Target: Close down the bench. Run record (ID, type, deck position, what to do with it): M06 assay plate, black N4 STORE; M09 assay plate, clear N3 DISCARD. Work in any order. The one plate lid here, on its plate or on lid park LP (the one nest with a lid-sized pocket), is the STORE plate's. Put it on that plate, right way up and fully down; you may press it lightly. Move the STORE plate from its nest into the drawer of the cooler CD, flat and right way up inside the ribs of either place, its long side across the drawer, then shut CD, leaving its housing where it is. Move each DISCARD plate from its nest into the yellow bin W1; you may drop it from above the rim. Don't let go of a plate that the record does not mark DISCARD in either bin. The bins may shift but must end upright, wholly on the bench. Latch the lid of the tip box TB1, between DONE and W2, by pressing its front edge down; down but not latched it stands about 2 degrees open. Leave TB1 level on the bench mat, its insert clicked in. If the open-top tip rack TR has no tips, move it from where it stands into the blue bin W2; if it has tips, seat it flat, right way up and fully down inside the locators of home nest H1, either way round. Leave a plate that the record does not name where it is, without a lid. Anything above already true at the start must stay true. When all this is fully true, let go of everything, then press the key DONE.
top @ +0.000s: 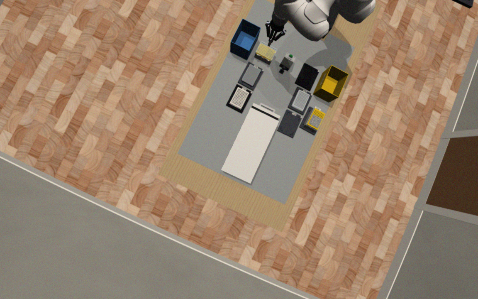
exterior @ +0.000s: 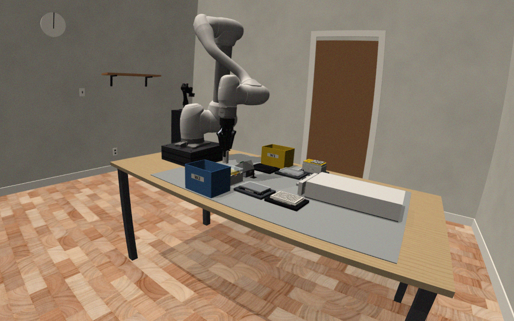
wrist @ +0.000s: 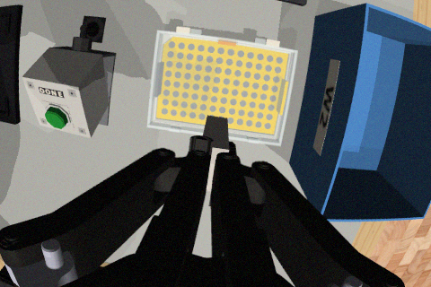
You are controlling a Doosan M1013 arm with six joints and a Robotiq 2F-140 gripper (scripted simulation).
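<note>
My hand is 3 cm short of the insert and 8 cm above it. The rest, counted from my hand: grey plate lid: 20 cm ahead, 5 cm to the right, 10 cm below; blue bin W2: 1 cm ahead, 16 cm to the right, 9 cm below; done key box: 2 cm ahead, 16 cm to the left, 8 cm below.
</note>
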